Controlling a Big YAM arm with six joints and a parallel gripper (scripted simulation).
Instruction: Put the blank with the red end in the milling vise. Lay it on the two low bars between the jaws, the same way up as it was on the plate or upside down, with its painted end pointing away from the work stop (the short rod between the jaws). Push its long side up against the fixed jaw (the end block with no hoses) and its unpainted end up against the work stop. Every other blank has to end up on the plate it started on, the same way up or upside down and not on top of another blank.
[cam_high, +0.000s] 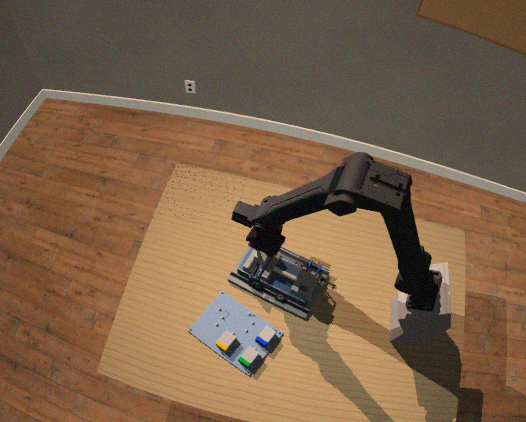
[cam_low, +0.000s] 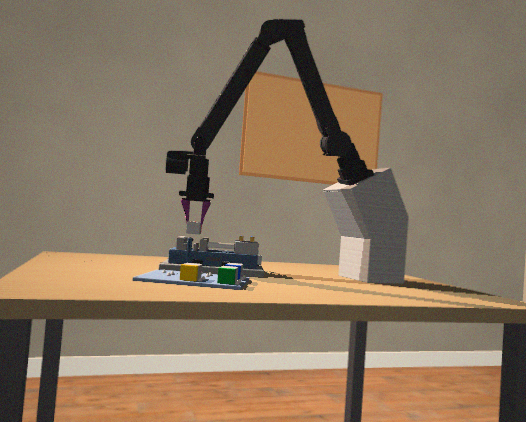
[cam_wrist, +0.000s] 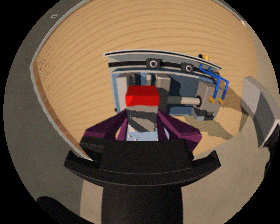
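The red-ended blank is 2 cm below my hand. From my hand the other things lie so: blue-ended blank: 23 cm to the left, 12 cm below, 12 cm behind; then milling vise: 10 cm below, 7 cm behind, 1 cm to the left; then grey block with hoses: 16 cm behind, 6 cm below, 2 cm to the left.
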